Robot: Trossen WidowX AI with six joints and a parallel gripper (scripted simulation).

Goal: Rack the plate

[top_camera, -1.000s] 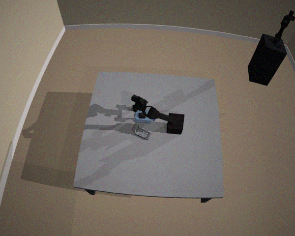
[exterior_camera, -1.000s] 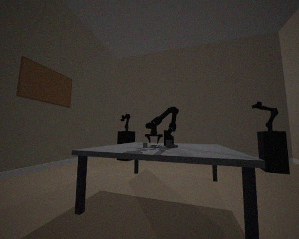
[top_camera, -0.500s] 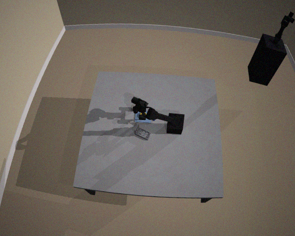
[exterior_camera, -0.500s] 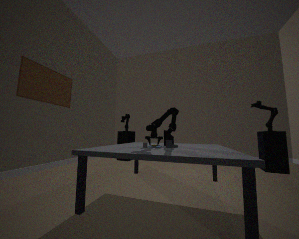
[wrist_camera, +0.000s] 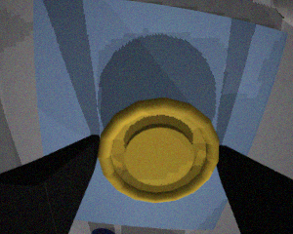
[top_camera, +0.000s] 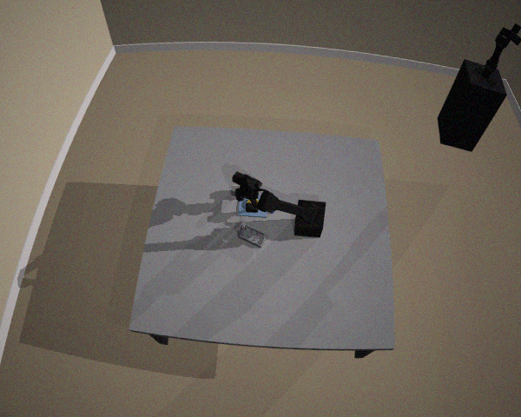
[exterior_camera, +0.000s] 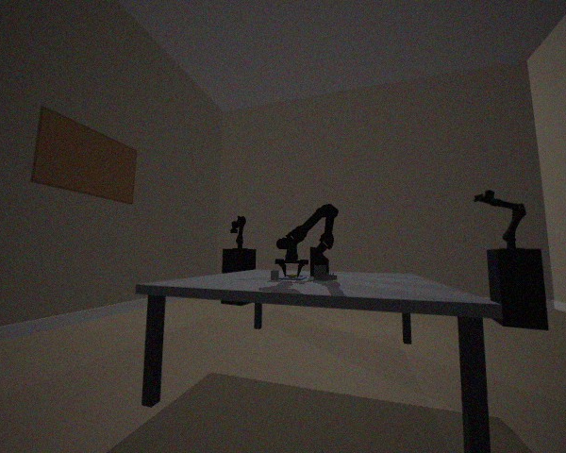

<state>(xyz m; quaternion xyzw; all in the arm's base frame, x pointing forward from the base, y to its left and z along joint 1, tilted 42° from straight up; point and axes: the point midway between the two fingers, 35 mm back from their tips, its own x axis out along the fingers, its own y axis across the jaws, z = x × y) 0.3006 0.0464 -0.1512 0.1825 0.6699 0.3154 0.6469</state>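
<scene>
Now: the blue mat 10 mm to the left of my gripper tip and 10 mm below it. The rest, counted from my gripper tip: blue spoon (100 mm behind); then plate (10 mm above); then white cup (110 mm ahead, 50 mm to the right, 20 mm above).
</scene>
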